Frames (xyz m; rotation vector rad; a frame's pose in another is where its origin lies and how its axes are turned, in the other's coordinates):
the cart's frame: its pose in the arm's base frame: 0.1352 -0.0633 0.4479 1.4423 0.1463 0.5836
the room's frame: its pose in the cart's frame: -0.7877 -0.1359 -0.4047 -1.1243 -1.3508 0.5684
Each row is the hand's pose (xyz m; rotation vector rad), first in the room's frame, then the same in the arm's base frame.
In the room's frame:
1: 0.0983 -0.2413 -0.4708 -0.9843 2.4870 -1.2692
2: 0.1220 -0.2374 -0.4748 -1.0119 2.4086 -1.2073
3: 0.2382 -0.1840 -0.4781 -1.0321 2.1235 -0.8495
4: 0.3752 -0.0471 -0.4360 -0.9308 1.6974 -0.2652
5: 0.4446 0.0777 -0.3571 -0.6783 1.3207 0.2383
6: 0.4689 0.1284 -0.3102 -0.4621 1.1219 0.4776
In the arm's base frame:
1: -0.1473 -0.1789 0.0618 0.1714 1.4297 -0.7741
2: -0.1416 -0.1815 0.0853 0.1450 1.3378 -0.7781
3: -0.1383 -0.1679 0.2125 0.0239 0.9461 -0.6768
4: -0.1980 -0.0984 0.3882 -0.1565 0.3575 -0.3927
5: -0.2981 -0.0298 0.4972 -0.2524 -0.1443 -0.0132
6: -0.3534 -0.0050 0.5383 -0.2459 -0.3975 0.2408

